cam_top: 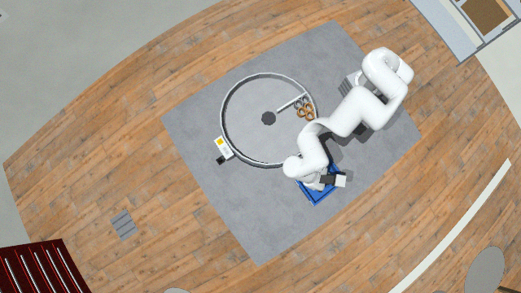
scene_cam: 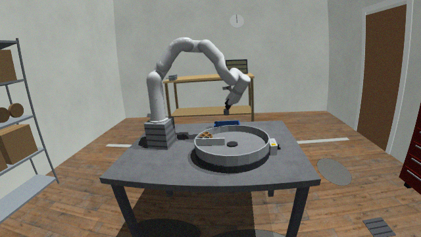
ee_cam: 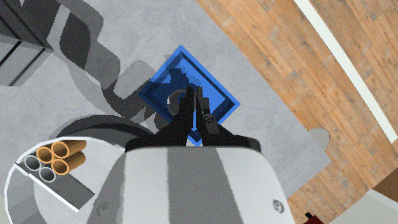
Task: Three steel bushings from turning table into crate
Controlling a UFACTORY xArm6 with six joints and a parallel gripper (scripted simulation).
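Right now the blue crate is 160 mm below my hand, 10 mm to the right of it and 10 mm behind it. Also, from my hand: round turning table: 360 mm to the right, 130 mm below, 90 mm ahead.
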